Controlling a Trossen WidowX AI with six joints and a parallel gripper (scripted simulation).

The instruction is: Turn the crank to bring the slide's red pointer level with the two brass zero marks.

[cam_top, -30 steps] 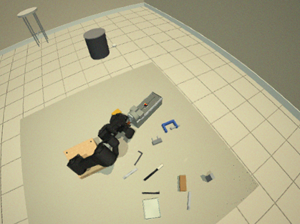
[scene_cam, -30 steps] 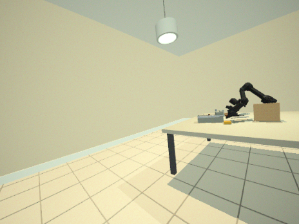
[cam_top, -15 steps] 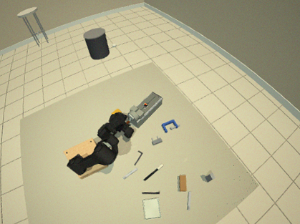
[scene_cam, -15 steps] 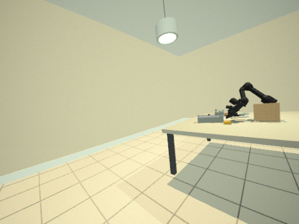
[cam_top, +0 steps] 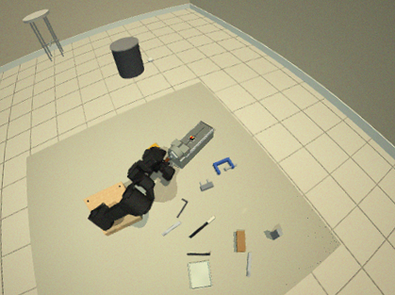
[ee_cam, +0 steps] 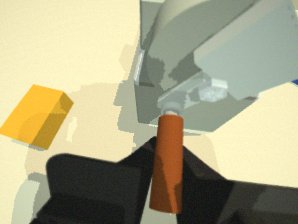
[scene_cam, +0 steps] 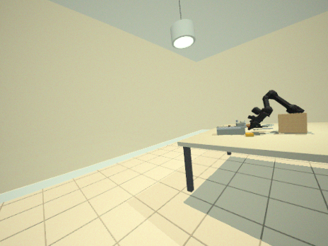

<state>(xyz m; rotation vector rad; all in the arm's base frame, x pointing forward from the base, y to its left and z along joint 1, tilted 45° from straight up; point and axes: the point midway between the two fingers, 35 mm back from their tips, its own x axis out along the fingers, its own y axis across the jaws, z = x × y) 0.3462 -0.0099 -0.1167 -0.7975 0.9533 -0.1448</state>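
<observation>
The red pointer is 16 cm ahead of my gripper tip, 5 cm above it and 2 cm to the left of it. The rest, counted from my gripper tip: grey clamp 20 cm to the right, 8 cm ahead, 3 cm below; then brown crank handle 3 cm above, 2 cm behind; then orange block 13 cm to the left, 2 cm below, 2 cm behind.
</observation>
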